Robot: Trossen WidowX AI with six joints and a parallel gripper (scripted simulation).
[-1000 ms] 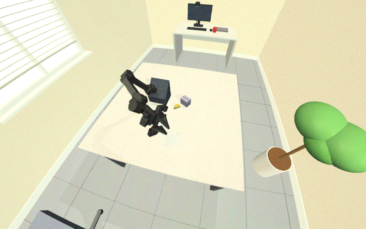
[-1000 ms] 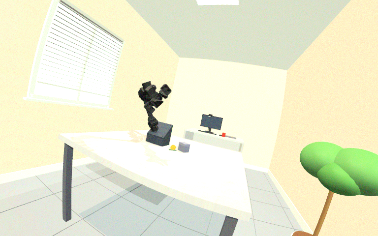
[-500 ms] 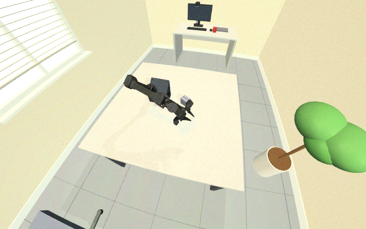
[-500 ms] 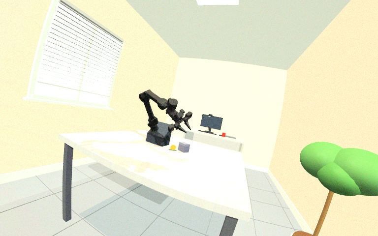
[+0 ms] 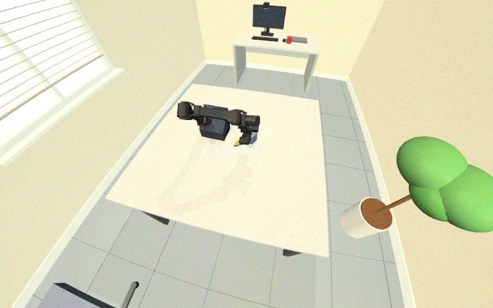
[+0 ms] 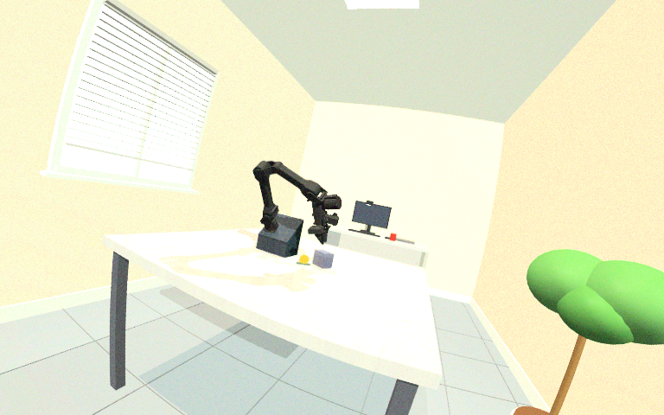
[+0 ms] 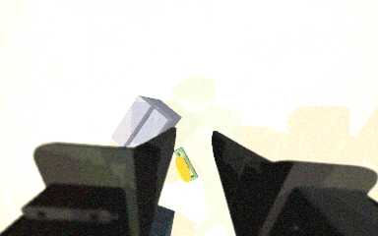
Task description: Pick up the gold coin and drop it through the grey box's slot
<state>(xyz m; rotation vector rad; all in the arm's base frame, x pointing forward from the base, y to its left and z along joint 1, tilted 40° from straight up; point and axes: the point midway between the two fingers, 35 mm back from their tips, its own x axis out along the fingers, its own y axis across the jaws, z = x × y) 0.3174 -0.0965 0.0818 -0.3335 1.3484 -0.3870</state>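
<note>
The thin gold coin lies 110 mm below my gripper tip, 90 mm behind it and 30 mm to the left of it.
</note>
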